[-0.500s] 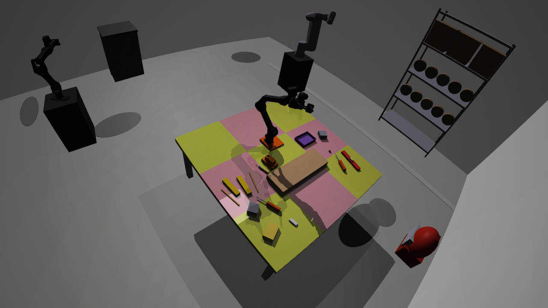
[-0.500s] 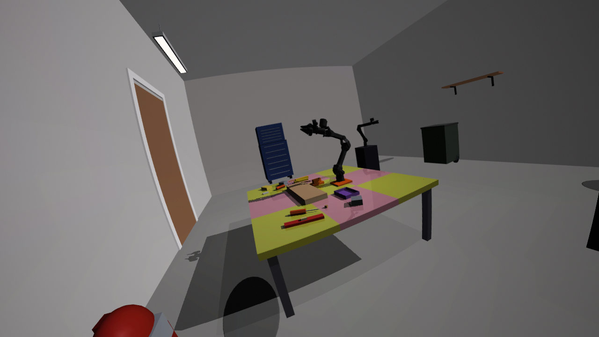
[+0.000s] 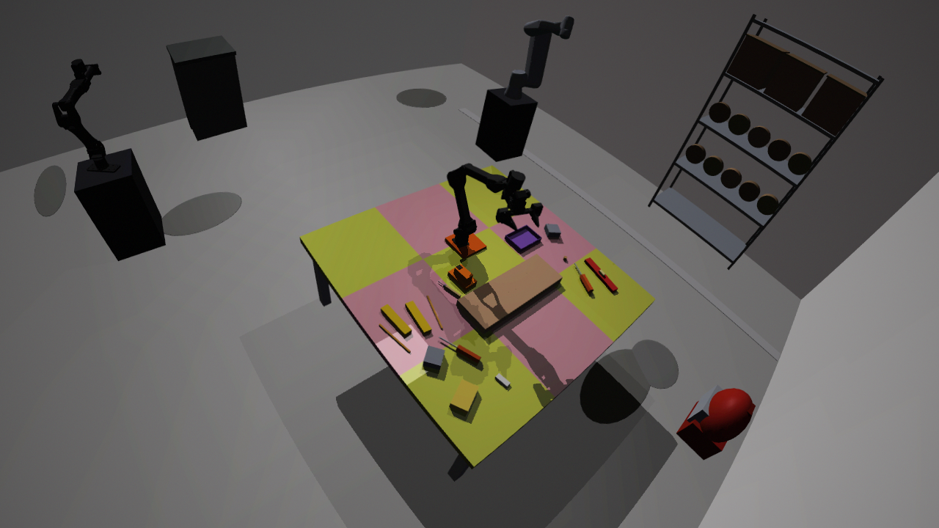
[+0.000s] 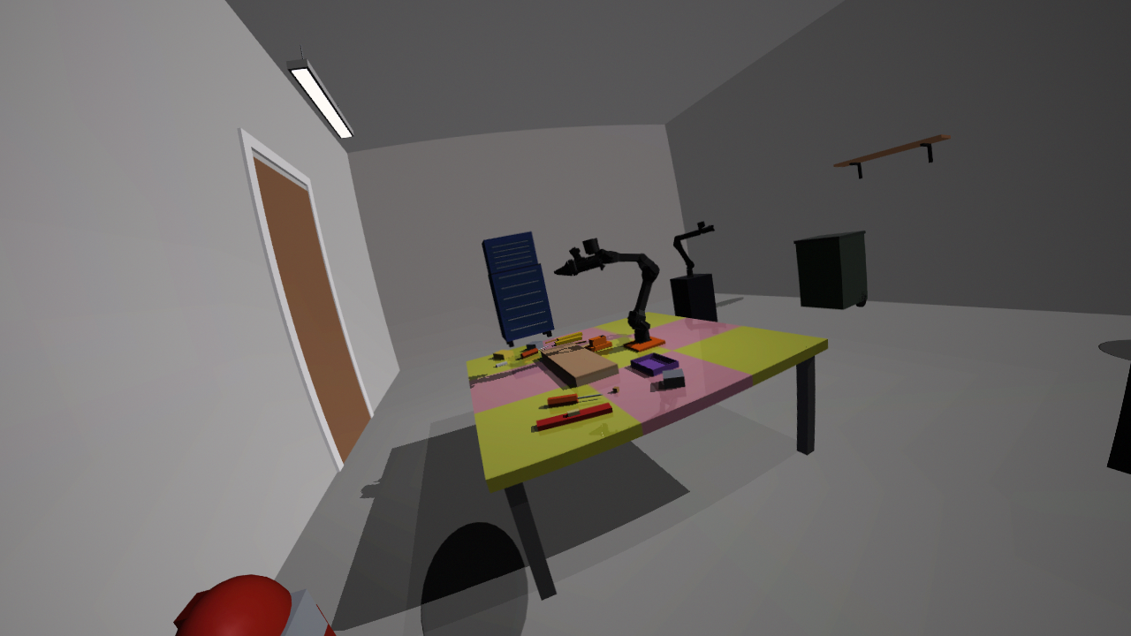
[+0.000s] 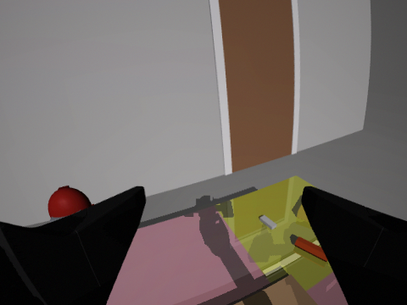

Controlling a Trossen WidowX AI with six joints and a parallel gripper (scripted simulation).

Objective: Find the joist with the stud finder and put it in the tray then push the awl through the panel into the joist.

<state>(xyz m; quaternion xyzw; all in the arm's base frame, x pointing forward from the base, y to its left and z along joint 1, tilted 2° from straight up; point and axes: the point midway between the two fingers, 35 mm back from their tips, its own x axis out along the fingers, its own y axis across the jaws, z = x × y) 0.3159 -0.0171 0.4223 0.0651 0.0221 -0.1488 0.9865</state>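
My gripper tip is 38 cm above the orange stud finder, 18 cm past it and 11 cm to the left of it. From my gripper tip the other things lie so: awl: 42 cm below, 20 cm to the right, 16 cm behind; white piece: 42 cm below, 33 cm ahead, 26 cm to the right; purple tray: 41 cm below, 34 cm to the left, 24 cm behind.
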